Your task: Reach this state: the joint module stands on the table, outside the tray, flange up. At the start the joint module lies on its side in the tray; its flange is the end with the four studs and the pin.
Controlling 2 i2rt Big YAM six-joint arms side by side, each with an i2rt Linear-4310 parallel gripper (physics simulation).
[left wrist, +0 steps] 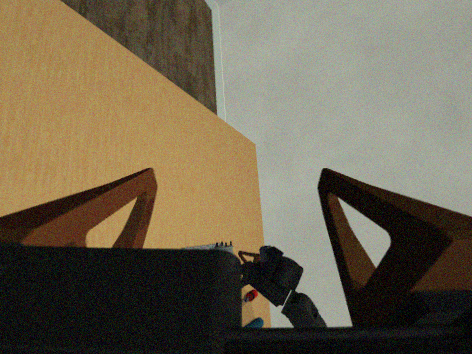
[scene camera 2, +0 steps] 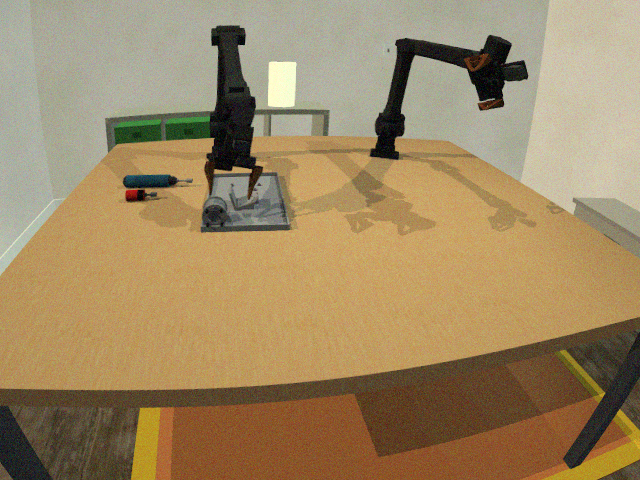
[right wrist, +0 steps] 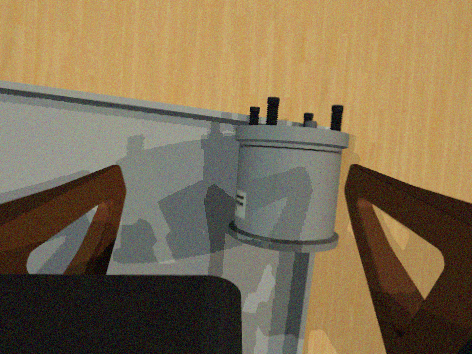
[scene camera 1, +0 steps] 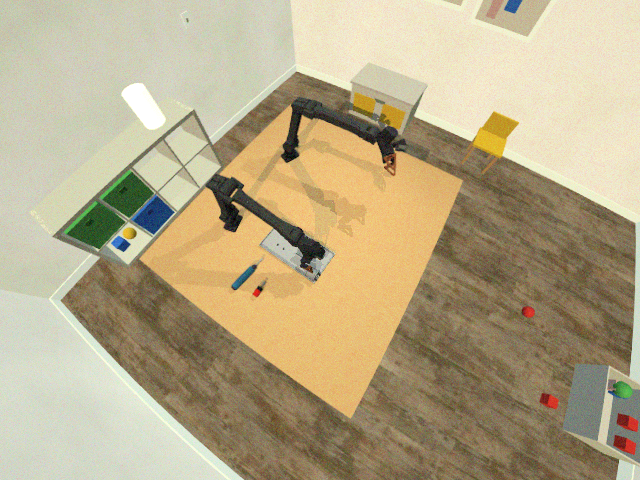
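Where they show: left gripper, between the fingertips: [left wrist: 237, 177] [scene camera 2: 479, 90] [scene camera 1: 394, 173]; right gripper, between the fingertips: [scene camera 2: 229, 197] [right wrist: 235, 177] [scene camera 1: 316, 266]; left arm's base, origin of its link: [scene camera 2: 384, 155] [scene camera 1: 290, 156]; right arm's base, origin of its link: [scene camera 1: 233, 223].
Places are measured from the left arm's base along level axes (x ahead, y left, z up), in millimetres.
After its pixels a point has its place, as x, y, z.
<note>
The grey joint module [scene camera 2: 214, 210] @[878, -376, 54] [right wrist: 287, 190] @[845, -380, 63] lies on its side at the tray's near-left corner in scene camera 2, flange toward that camera. Four black studs show beyond the tray rim in the right wrist view. The grey tray [scene camera 1: 273, 250] @[585, -495, 4] [scene camera 2: 248, 227] @[858, -296, 10] [right wrist: 60, 120] @[827, -257, 4] lies on the table. My right gripper [scene camera 2: 230, 196] @[840, -351, 77] [right wrist: 235, 177] @[840, -351, 77] is open, low over the tray's module end. In its wrist view the module appears between the fingertips, close to the right-hand finger; exact finger height is unclear. My left gripper [scene camera 1: 391, 167] @[747, 218, 386] [left wrist: 237, 177] @[747, 218, 386] is open and empty, high and far from the tray.
An angled grey bracket [scene camera 2: 244, 199] @[704, -361, 18] lies in the tray beside the module. A blue screwdriver [scene camera 1: 244, 277] @[644, -721, 38] [scene camera 2: 149, 180] @[651, -711, 29] and a shorter red one [scene camera 1: 257, 290] @[752, -696, 34] [scene camera 2: 135, 195] @[767, -691, 23] lie beside the tray, at its left in scene camera 2.
</note>
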